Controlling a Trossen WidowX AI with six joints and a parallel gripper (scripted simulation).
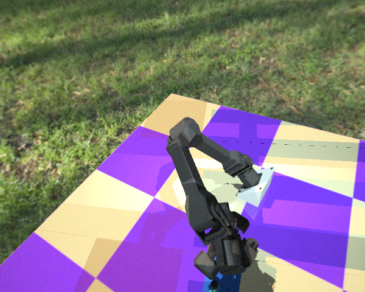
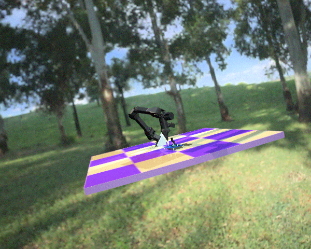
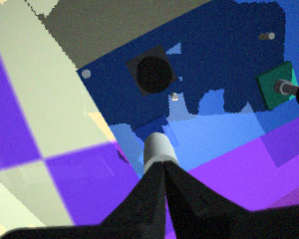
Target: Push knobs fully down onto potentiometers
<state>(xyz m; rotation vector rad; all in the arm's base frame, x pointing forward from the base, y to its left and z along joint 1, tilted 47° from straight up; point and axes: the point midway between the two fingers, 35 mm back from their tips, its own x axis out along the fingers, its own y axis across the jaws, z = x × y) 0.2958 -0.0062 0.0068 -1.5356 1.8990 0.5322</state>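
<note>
The white-topped knob lies 20 mm below my gripper tip. Also, from my gripper tip: green potentiometer 90 mm ahead, 10 mm to the left, 10 mm below.
</note>
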